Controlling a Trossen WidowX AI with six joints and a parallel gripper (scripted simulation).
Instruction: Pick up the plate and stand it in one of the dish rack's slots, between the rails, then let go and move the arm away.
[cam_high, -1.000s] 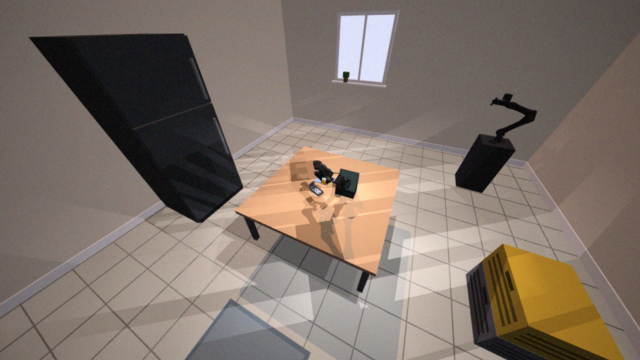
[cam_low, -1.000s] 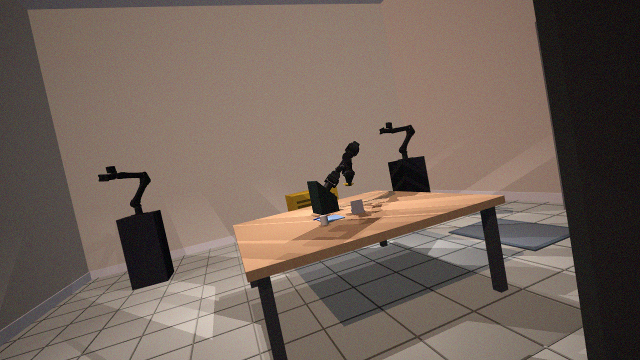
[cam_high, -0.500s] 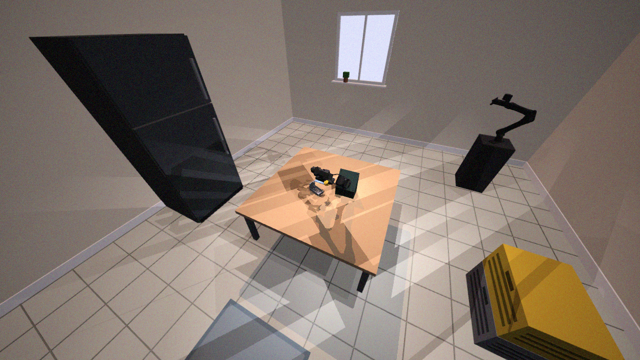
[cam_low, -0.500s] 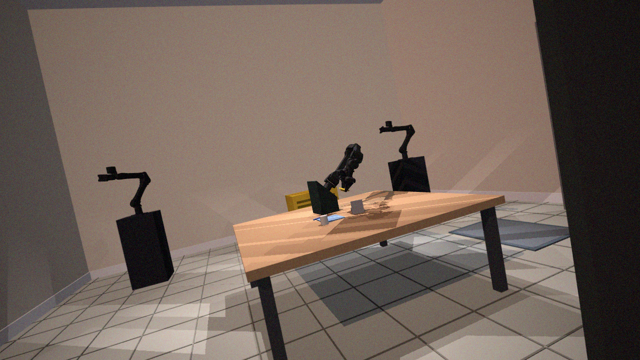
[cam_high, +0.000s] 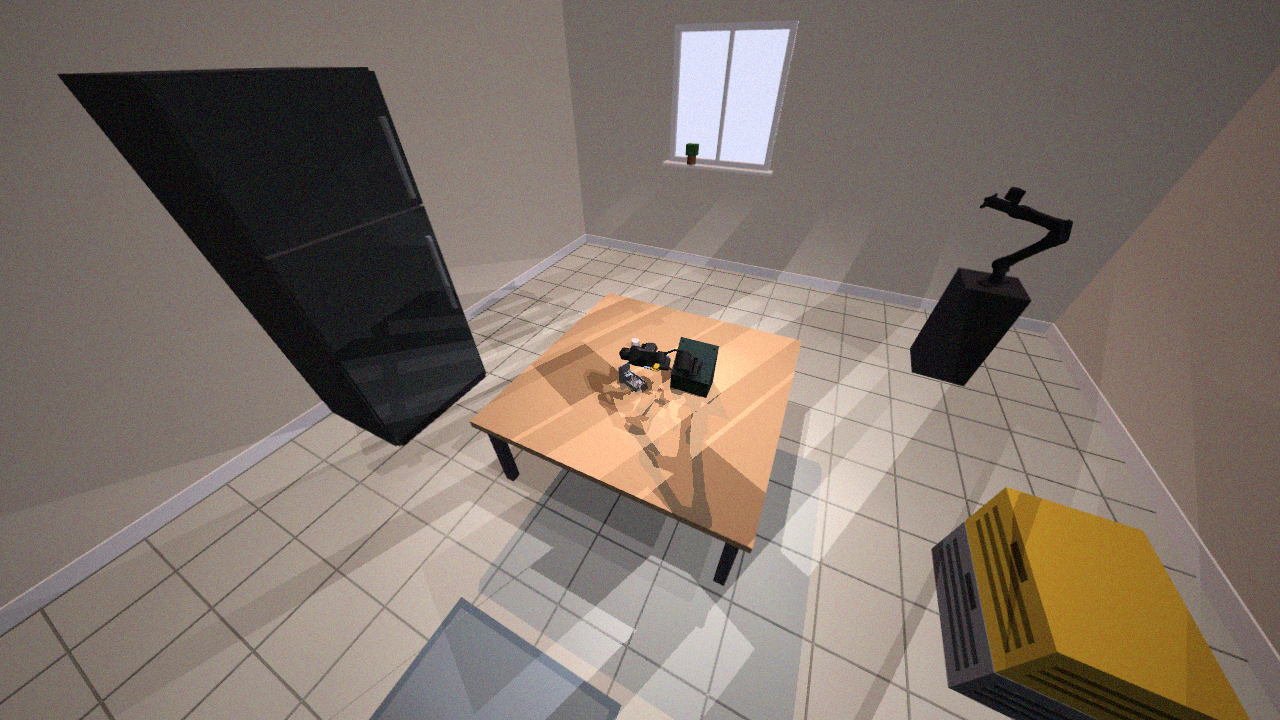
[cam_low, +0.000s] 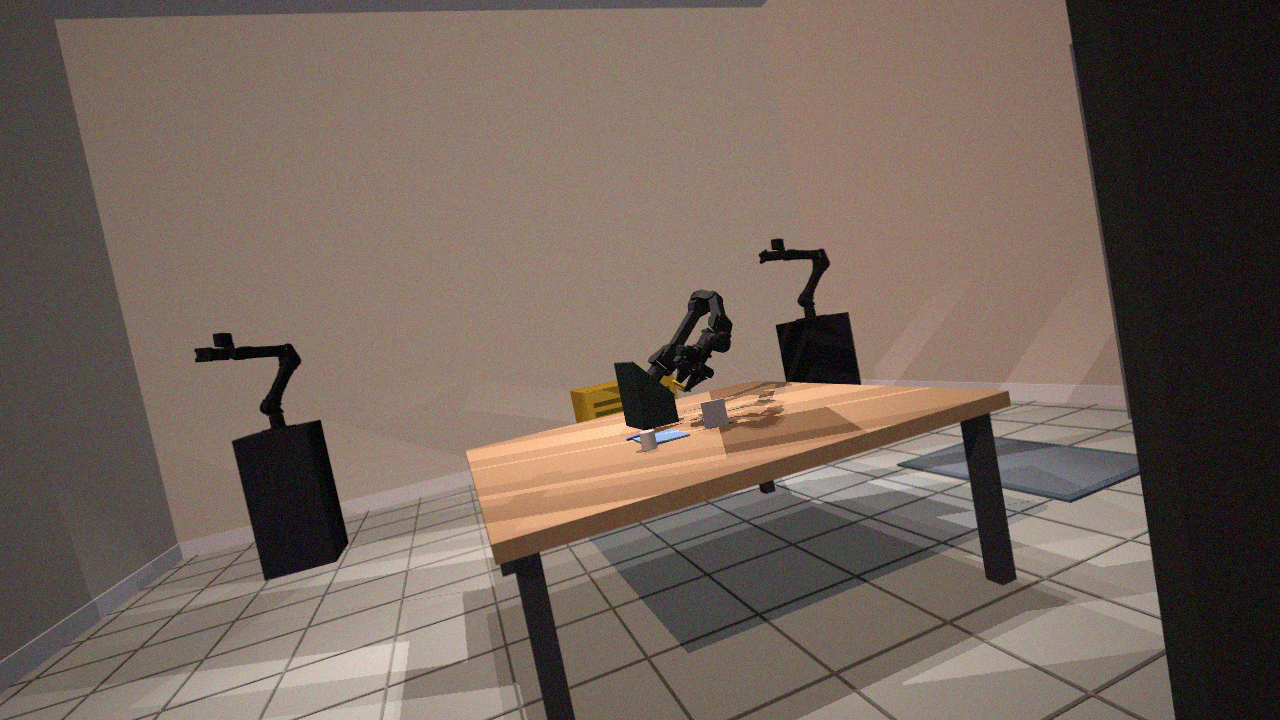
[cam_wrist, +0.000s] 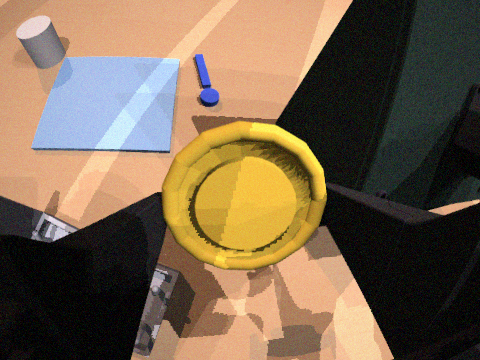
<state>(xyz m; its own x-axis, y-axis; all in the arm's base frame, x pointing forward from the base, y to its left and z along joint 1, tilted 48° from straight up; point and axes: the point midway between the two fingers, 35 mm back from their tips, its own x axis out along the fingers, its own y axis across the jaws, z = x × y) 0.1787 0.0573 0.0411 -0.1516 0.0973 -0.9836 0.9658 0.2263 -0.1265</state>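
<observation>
My gripper tip is now 110 mm short of the grey dish rack, 90 mm above it and 50 mm to the right of it. The rest, counted from my gripper tip: blue mat: 140 mm to the right, 130 mm ahead, 110 mm below; yellow plate: 10 mm above.
</observation>
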